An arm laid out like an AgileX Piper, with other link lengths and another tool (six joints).
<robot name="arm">
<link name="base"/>
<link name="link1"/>
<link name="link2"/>
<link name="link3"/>
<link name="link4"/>
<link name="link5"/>
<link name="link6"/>
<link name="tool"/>
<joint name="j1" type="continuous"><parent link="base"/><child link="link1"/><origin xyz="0 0 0.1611"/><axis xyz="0 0 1"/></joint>
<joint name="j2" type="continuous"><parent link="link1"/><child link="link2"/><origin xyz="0 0 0"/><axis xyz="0 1 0"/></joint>
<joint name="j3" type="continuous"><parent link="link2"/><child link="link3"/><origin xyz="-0.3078 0 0.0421"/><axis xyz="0 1 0"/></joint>
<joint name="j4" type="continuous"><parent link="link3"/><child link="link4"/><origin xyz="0.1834 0 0.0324"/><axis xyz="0.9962 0 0.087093"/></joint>
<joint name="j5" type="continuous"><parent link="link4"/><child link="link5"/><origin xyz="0 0 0"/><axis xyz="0 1 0"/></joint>
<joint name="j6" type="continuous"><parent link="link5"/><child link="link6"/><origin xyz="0.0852 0 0.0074"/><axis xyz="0.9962 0 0.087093"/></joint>
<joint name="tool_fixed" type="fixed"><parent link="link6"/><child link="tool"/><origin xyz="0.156 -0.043 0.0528" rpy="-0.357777 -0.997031 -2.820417"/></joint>
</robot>
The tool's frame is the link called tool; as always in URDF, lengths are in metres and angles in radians. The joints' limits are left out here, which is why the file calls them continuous.
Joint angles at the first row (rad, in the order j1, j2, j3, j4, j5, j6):
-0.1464, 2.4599, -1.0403, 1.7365, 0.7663, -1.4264
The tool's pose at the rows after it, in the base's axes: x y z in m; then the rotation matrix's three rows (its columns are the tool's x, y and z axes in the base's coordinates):
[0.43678, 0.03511, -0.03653], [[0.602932, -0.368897, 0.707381], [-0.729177, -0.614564, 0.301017], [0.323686, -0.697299, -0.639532]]
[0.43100, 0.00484, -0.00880], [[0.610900, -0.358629, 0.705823], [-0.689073, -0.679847, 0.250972], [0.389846, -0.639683, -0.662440]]
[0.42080, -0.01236, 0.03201], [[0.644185, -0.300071, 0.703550], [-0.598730, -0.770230, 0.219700], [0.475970, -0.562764, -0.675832]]
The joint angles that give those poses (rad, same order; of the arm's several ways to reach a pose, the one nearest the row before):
-0.1991, 2.4068, -1.0404, 1.6157, 0.7119, -1.3517
-0.2426, 2.2971, -1.0404, 1.4220, 0.6529, -1.2090
-0.2515, 2.1497, -1.0404, 1.1544, 0.6221, -1.0183

